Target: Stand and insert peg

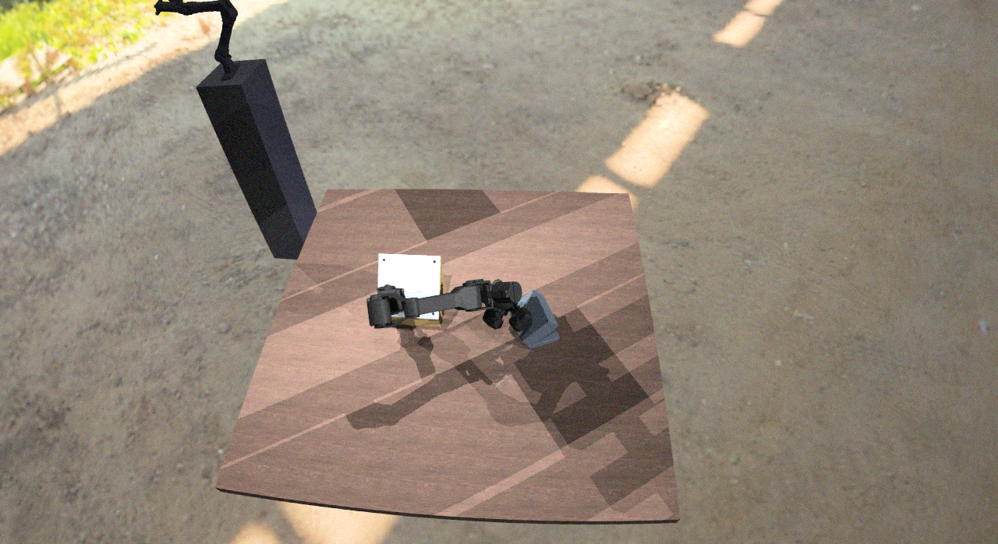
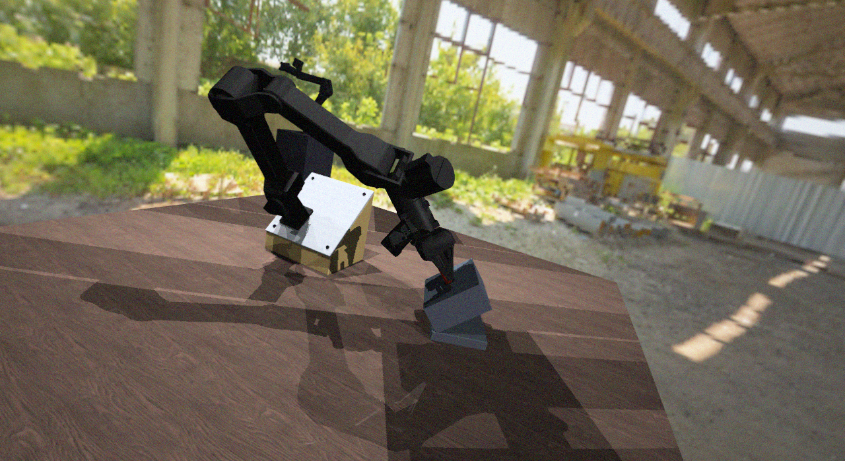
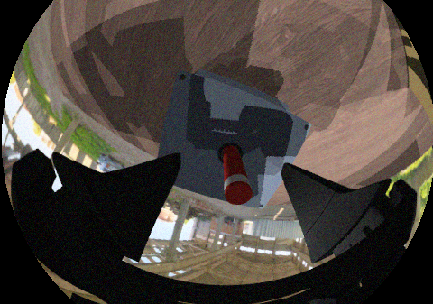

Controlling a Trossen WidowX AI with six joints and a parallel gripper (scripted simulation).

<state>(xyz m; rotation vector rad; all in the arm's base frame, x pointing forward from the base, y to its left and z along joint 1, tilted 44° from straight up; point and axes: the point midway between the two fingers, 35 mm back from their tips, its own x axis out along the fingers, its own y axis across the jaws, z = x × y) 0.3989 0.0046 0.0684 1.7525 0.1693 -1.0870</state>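
The red peg lies 10 mm behind my gripper tip and 10 mm above it. Also, from my gripper tip: grey sloped panel: 30 mm ahead, 10 mm to the left, 40 mm below.
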